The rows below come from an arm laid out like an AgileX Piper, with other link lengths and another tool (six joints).
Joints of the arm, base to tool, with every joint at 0 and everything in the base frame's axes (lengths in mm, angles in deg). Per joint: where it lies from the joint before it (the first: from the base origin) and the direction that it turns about. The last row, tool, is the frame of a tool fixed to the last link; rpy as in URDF.
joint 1: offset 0 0 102.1 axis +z
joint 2: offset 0 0 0 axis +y
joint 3: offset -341.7 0 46.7 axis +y
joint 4: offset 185.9 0 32.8 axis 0.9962 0 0.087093
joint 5: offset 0 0 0 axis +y
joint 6: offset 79.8 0 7 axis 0.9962 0 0.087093
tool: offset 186.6 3 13.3 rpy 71.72 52.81 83.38
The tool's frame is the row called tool.
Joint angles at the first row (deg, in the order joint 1, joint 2, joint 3, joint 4, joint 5, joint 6):
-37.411 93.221 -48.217 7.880 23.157 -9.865
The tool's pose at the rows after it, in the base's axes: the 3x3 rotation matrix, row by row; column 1 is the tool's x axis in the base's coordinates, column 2 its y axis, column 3 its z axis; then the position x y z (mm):
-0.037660 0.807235 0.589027; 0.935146 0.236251 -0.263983; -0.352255 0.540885 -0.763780; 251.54 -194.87 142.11
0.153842 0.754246 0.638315; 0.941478 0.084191 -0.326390; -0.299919 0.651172 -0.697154; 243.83 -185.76 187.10
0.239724 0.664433 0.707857; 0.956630 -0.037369 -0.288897; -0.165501 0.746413 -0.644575; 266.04 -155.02 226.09
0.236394 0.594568 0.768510; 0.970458 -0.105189 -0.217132; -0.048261 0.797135 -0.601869; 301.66 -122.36 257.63
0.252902 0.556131 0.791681; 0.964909 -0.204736 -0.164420; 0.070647 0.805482 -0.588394; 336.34 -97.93 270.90
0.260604 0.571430 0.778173; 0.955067 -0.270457 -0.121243; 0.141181 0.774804 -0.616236; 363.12 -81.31 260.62
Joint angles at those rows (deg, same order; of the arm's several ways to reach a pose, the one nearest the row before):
-41.572 83.293 -49.032 7.935 28.959 -1.313
-42.341 76.344 -53.010 8.638 35.351 9.409
-37.822 73.847 -59.980 11.777 42.235 20.006
-30.542 75.095 -67.640 13.131 46.123 29.616
-24.079 78.688 -73.544 12.827 47.380 40.302
-19.740 83.268 -76.527 12.296 47.566 46.753

